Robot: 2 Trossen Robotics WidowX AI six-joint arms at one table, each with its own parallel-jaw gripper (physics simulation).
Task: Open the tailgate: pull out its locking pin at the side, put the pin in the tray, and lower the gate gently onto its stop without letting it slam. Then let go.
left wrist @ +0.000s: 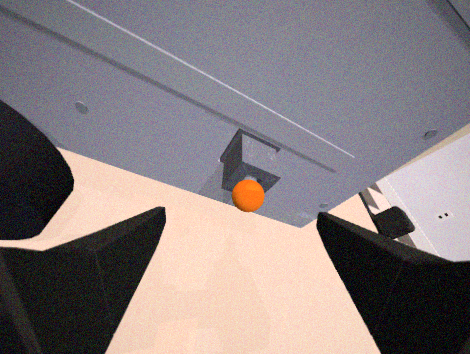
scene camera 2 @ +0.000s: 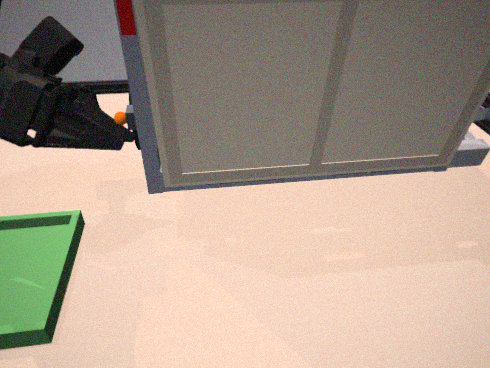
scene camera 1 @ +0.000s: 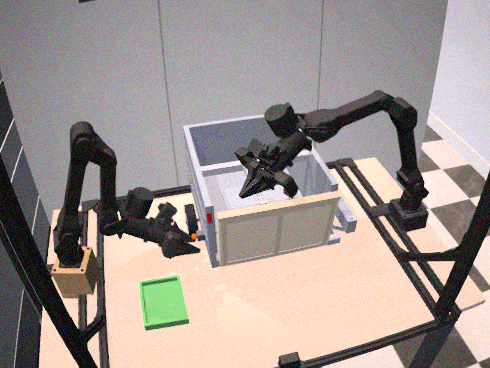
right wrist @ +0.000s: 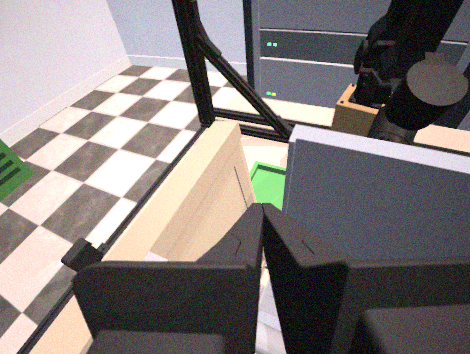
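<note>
The beige tailgate stands upright at the front of the grey truck bed. The orange ball head of the locking pin sits at a small block on the bed's left side; its shaft is mostly hidden. My left gripper is open and empty, its fingers on either side below the pin head in the left wrist view. My right gripper is shut and empty over the bed, on the gate's inner side. The green tray is empty.
The bed's side wall rises beside the left gripper and bears a red light. A dark wheel stands behind the pin. Black frame rails run along the table edges. The left arm stands on a wooden block.
</note>
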